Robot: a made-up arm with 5 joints.
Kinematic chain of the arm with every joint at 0, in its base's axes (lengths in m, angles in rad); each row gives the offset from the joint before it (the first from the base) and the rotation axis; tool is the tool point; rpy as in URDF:
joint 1: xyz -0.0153 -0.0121 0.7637 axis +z
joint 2: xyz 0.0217 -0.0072 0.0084 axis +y
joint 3: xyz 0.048 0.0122 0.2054 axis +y
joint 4: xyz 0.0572 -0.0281 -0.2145 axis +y
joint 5: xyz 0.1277 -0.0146 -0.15 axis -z
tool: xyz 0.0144 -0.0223 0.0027 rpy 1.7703 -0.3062 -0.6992
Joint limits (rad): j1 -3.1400..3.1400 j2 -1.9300..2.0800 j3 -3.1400..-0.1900 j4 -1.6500..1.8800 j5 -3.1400..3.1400
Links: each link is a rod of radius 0.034 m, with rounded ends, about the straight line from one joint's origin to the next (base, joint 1, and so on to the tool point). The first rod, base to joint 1, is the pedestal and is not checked.
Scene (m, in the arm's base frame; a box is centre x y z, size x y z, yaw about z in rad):
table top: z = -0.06
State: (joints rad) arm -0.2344 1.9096 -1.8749 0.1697 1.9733
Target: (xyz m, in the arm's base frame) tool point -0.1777 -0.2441 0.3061
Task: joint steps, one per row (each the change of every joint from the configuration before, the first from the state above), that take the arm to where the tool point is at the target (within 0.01 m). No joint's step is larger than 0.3 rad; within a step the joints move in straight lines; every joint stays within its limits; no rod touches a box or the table.
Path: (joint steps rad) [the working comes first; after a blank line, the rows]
Joints at the target: -2.0194 1.6744 -1.5409 0.3043 1.8380
Straight joint move there: clear.

1: -0.2975 -0.0392 0.0557 0.0224 -0.0225
2: -0.2975 -0.0392 0.0556 0.0225 -0.0226
3: -0.2975 -0.0392 0.0557 0.0224 -0.0225
4: -0.2975 -0.0392 0.0556 0.0224 -0.0226
5: -0.2975 -0.0392 0.0557 0.0225 -0.0225
6: -0.2975 -0.0392 0.0557 0.0224 -0.0226

